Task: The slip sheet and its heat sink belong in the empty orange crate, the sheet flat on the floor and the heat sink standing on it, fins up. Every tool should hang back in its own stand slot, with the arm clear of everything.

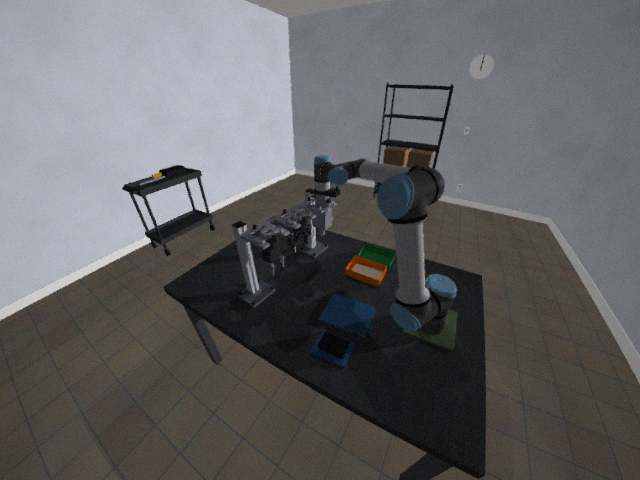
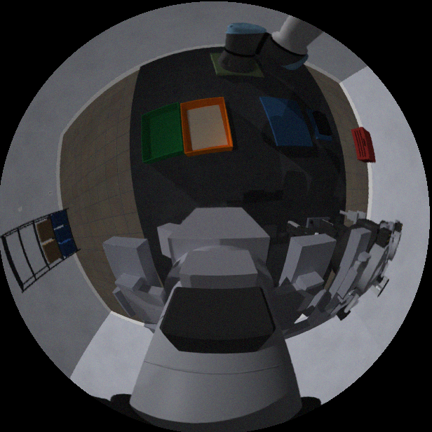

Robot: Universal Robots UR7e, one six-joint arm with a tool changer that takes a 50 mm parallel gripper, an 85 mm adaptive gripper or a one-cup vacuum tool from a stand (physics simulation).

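Observation:
The orange crate [image 1: 383, 277] [image 2: 231, 135] stands on the table. A pale flat sheet [image 1: 366, 270] [image 2: 207, 126] lies on its floor. No heat sink shows on that sheet. A black rectangular thing [image 1: 333, 345] [image 2: 322, 123] lies on a small blue tray near the front edge; it is too dark to tell whether it has fins. My gripper [image 1: 324, 223] [image 2: 218, 242] is on the arm, high at the far end of the tool stand [image 1: 249, 266]. Its two grey fingers are wide apart with nothing between them. Other tools [image 1: 273, 252] hang at the stand.
A green crate [image 1: 377, 254] [image 2: 162, 134] stands against the orange one. A larger blue mat [image 1: 347, 314] [image 2: 290, 122] lies beside the small blue tray [image 1: 337, 361]. The arm's base stands on an olive plate [image 1: 448, 336] [image 2: 254, 71]. The stand and its hanging tools are close to my gripper's side.

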